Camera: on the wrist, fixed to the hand. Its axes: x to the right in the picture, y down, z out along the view.
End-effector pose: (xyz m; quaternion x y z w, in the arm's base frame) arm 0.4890 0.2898 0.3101 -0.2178 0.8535 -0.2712 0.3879
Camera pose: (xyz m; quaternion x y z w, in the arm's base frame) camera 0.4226 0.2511 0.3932 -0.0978 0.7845 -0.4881 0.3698
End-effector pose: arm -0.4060 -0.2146 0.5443 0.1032 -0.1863 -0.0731 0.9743
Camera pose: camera -0.3648 -0.2716 0.4556 0.3452 -0.1312 -0.0193 0.9291
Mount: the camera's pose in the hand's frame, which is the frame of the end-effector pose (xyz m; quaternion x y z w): 0.0174 -0.0711 -0.0863 0.2464 0.0685 -0.0016 0.9667
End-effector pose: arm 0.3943 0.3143 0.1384 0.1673 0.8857 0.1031 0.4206
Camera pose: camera 0.3018 0.2517 0.1570 0.2569 0.9107 -0.1078 0.3049
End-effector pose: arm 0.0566 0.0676 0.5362 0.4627 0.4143 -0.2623 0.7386
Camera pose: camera -0.0210 0.1144 0.4685 0.6466 0.3872 -0.3251 0.5712
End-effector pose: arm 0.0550 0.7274 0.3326 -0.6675 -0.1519 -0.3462 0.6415
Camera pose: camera -0.0016 0.6495 0.3920 -0.4633 -0.1893 -0.3440 0.7945
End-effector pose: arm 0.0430 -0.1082 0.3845 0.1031 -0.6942 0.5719 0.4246
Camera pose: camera 0.1177 -0.0492 0.4458 0.1662 -0.5010 0.7304 0.4336
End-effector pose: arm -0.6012 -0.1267 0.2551 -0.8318 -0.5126 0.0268 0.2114
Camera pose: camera -0.6302 -0.1123 0.3635 -0.7530 -0.4758 0.0949 0.4445
